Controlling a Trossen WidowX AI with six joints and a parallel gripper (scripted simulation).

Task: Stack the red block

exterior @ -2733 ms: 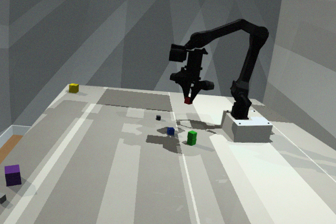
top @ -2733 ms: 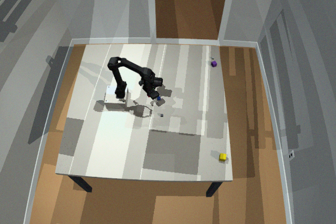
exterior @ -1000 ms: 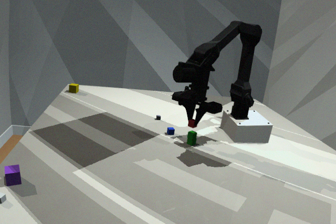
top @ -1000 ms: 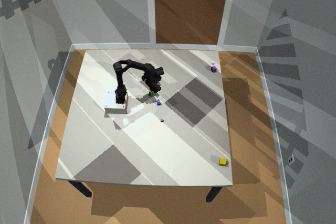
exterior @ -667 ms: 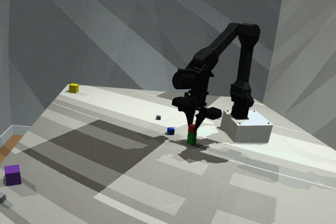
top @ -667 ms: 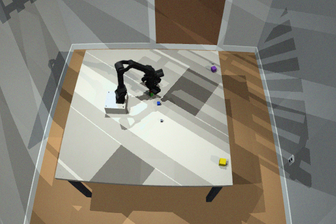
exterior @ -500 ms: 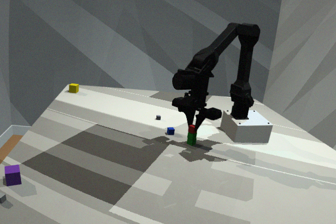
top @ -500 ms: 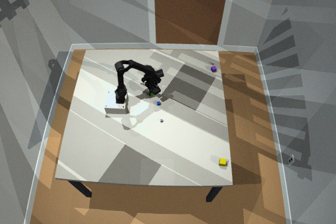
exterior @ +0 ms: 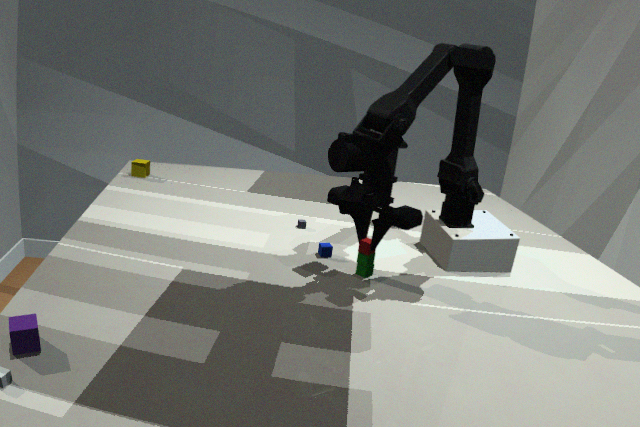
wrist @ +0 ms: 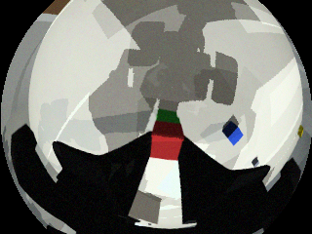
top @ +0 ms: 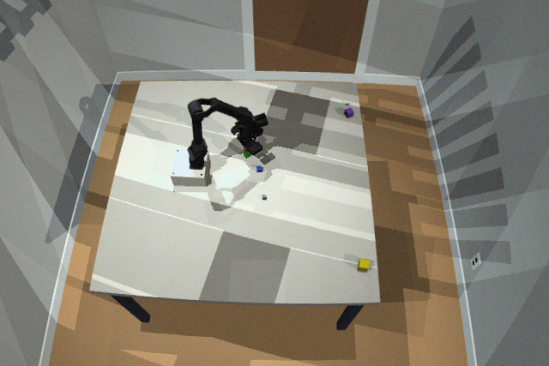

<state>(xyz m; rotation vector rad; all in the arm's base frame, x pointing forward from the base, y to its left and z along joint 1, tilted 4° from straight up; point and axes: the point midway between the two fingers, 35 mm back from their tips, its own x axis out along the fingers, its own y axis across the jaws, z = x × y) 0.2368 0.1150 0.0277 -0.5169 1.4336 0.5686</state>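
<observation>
Right now the red block is right at my gripper tip. From my gripper tip the other things lie so: small dark cube: 9 cm ahead, 24 cm to the right, 5 cm below; purple block: 54 cm ahead, 30 cm to the left, 4 cm below; blue block: 6 cm ahead, 9 cm to the right, 5 cm below.
</observation>
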